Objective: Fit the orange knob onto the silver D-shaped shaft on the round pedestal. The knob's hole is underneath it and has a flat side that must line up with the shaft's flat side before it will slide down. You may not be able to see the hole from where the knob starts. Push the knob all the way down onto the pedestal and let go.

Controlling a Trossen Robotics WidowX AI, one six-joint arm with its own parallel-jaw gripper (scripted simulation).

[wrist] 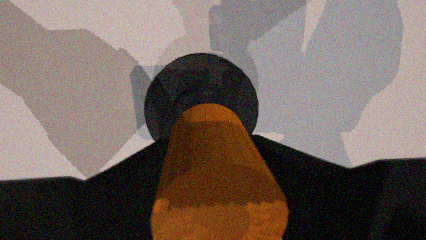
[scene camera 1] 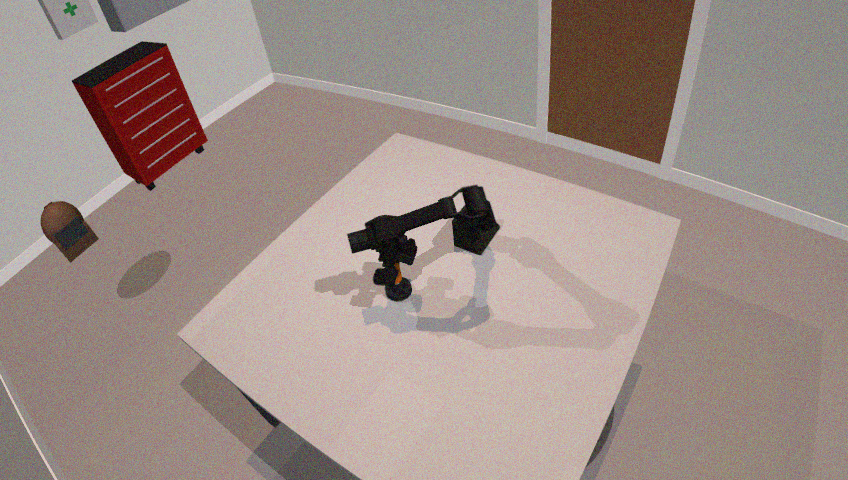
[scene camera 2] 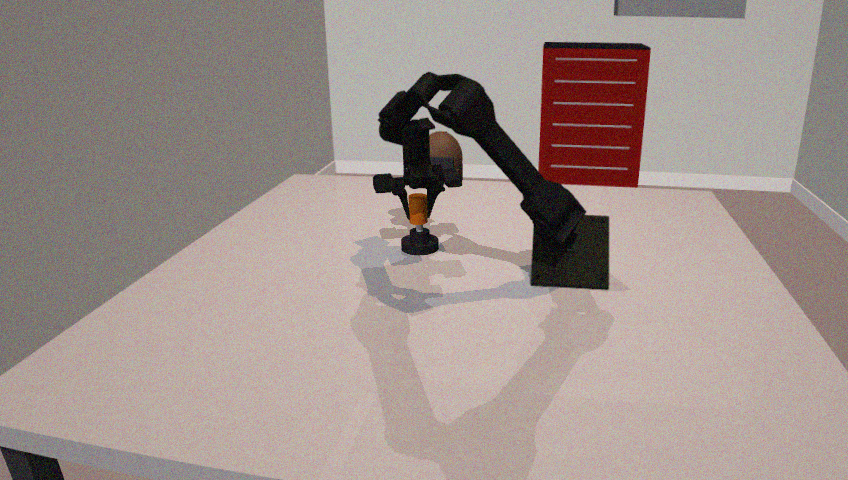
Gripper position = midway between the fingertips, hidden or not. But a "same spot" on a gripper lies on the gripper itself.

My gripper shows in the wrist view (209, 145), in scene camera 1 and in scene camera 2. One and the same spot on my gripper: (scene camera 1: 404, 250) is (scene camera 2: 418, 167).
